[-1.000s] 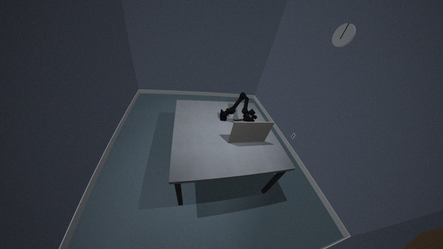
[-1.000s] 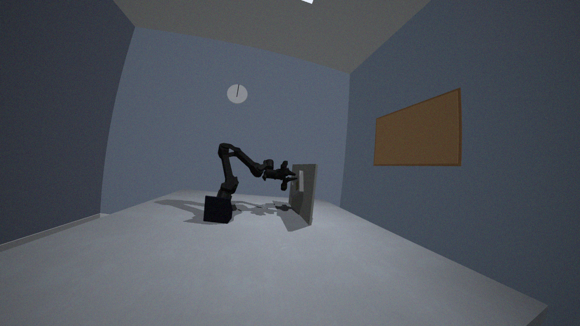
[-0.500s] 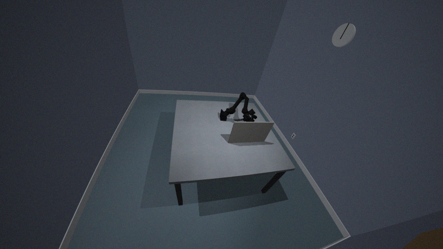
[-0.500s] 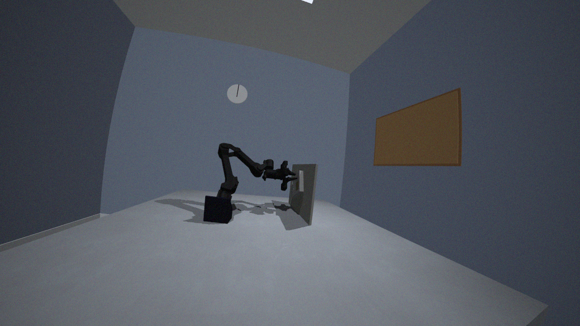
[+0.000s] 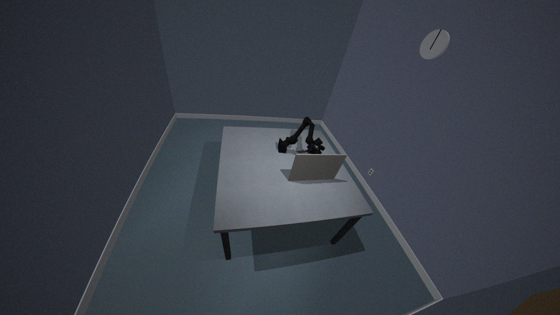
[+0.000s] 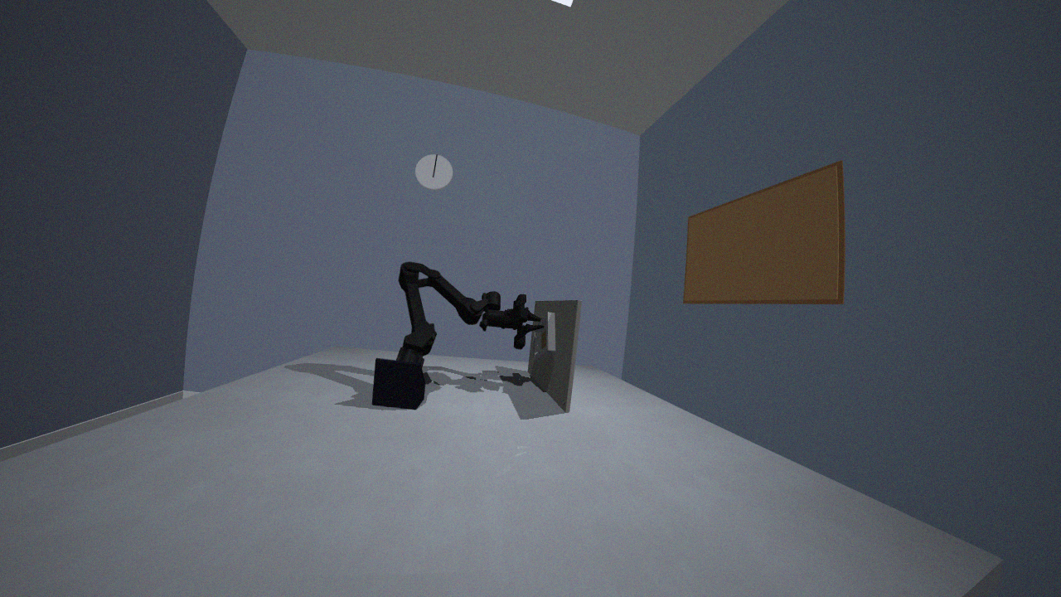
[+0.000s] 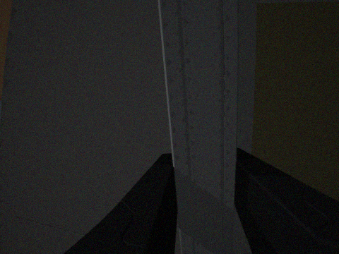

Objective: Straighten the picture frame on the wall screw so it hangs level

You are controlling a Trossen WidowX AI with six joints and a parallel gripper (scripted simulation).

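Right now my gripper tip is 2 cm to the left of the picture frame and 5 cm above it. Round my gripper tip: wall panel 2 cm ahead, 1 cm to the right, 7 cm below.
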